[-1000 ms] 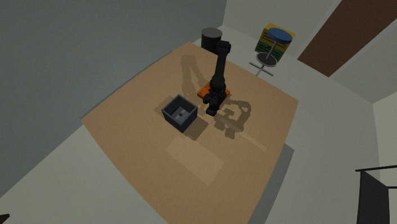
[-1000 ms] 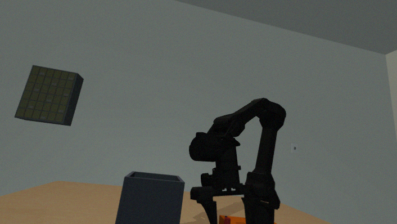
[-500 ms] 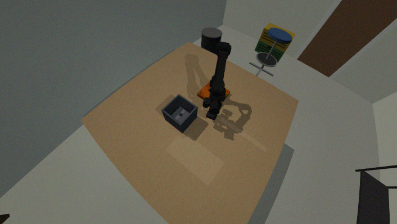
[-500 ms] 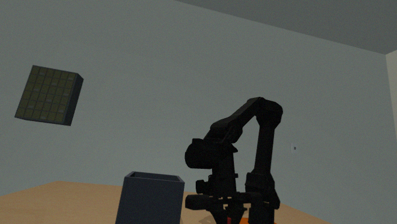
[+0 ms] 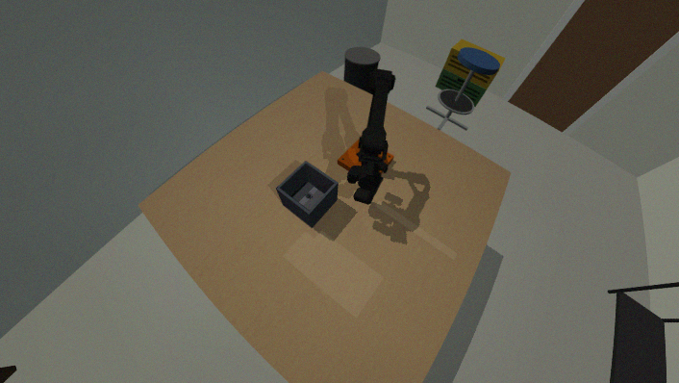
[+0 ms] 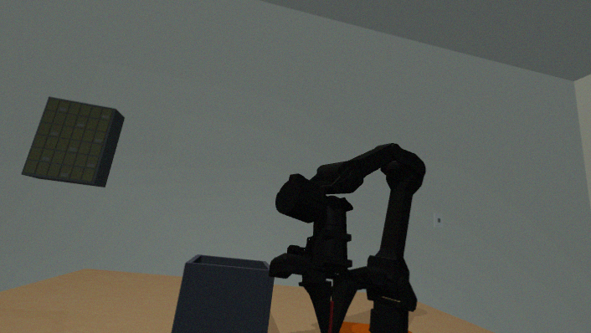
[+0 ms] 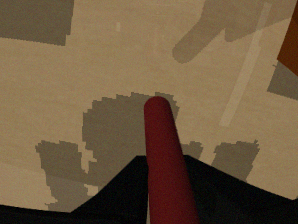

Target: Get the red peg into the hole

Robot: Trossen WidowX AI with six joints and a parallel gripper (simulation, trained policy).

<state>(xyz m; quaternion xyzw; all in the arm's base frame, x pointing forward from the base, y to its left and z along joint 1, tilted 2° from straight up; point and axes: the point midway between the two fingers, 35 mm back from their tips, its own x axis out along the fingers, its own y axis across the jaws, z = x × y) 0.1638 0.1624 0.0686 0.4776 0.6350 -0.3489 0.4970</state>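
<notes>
Right now the grey plate is 180 mm ahead of my gripper tip, 180 mm to the right of it and 30 mm below it. From my gripper tip the other things lie so: red peg: 10 mm to the right.
</notes>
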